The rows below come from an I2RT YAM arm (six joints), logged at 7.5 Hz.
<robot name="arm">
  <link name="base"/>
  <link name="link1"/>
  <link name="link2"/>
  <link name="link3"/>
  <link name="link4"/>
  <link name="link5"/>
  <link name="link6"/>
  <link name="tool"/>
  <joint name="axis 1" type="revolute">
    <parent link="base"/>
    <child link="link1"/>
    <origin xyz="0 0 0.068" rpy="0 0 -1.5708"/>
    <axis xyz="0 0 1"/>
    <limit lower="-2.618" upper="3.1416"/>
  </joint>
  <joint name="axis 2" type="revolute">
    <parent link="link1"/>
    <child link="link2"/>
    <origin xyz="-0.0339 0.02 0.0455" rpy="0 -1.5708 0"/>
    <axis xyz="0 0 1"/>
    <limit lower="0" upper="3.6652"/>
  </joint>
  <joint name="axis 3" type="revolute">
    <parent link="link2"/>
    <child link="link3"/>
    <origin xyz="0 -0.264 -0.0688" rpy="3.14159 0 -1.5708"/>
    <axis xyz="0 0 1"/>
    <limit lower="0" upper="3.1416"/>
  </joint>
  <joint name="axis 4" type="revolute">
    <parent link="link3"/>
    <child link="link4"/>
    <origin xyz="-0.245 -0.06 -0.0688" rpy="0 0 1.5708"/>
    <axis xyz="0 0 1"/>
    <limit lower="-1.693" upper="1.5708"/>
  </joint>
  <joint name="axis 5" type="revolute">
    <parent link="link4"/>
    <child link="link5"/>
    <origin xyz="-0.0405 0.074 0.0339" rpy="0 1.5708 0"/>
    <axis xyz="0 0 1"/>
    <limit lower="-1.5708" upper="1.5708"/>
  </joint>
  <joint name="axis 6" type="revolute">
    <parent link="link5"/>
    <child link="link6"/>
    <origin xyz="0 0.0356 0.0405" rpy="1.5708 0 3.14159"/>
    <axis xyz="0 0 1"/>
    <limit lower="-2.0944" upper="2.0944"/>
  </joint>
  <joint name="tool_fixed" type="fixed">
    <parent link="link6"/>
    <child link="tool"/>
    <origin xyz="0 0 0" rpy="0 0 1.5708"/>
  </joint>
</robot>
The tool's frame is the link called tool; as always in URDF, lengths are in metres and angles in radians.
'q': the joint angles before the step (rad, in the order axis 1, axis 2, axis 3, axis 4, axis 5, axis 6). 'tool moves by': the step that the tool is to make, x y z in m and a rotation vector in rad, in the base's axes. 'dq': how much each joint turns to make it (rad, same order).
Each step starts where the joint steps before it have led.
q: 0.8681 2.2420 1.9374 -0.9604 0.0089 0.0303
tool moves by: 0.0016 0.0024 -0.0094 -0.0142 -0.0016 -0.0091
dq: 0.0017 0.0211 -0.0010 0.0122 0.0131 0.0072
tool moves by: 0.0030 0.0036 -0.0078 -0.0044 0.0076 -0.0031
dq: -0.0001 0.0289 0.0186 0.0019 -0.0020 0.0037
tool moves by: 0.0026 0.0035 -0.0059 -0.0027 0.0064 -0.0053
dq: 0.0005 0.0261 0.0218 -0.0020 -0.0014 0.0064
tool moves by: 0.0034 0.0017 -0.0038 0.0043 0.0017 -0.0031
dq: -0.0034 0.0174 0.0145 0.0050 -0.0040 0.0008
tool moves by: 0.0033 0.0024 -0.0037 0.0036 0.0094 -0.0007
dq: -0.0027 0.0226 0.0249 -0.0057 -0.0097 0.0007
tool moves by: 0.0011 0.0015 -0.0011 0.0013 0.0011 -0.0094
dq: 0.0004 0.0095 0.0122 -0.0025 0.0011 0.0098
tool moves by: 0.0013 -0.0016 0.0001 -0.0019 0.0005 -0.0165
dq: -0.0038 -0.0009 -0.0010 -0.0018 0.0043 0.0119
